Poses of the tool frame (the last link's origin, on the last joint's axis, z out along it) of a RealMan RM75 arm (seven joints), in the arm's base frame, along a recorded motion.
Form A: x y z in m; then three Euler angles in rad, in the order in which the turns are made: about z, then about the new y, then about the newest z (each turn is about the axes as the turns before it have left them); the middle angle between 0 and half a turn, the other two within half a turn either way.
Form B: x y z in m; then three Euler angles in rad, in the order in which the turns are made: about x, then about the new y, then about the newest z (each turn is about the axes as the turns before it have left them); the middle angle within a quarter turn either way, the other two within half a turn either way. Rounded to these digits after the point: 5 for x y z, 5 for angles.
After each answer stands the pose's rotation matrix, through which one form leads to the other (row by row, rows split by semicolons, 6 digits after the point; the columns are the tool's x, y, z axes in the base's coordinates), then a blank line. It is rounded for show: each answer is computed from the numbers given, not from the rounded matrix.
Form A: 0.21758, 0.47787, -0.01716, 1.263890, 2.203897, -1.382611
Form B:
0.21758, 0.47787, -0.01716, -2.22688, 0.24604, 0.37354
0.903004 -0.353923 0.243561; -0.402289 -0.497526 0.768526; -0.150821 -0.791964 -0.591647

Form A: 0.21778, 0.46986, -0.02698, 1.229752, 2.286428, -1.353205
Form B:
0.21778, 0.46986, -0.02698, -2.31590, 0.25518, 0.44637
0.872811 -0.417715 0.252419; -0.460064 -0.531522 0.711214; -0.162919 -0.736884 -0.656094

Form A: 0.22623, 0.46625, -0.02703, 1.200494, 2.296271, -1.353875
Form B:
0.22623, 0.46625, -0.02703, -2.33123, 0.27419, 0.46902
0.858693 -0.435124 0.270766; -0.486536 -0.526134 0.697471; -0.161027 -0.730651 -0.663491

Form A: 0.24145, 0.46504, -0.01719, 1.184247, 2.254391, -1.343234
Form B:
0.24145, 0.46504, -0.01719, -2.29218, 0.29662, 0.47919
0.848620 -0.440923 0.292287; -0.499250 -0.484850 0.718102; -0.174912 -0.755319 -0.631584

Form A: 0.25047, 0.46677, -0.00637, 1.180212, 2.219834, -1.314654
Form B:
0.25047, 0.46677, -0.00637, -2.25790, 0.30817, 0.50005
0.836217 -0.456882 0.303314; -0.509905 -0.444207 0.736666; -0.201836 -0.770674 -0.604420

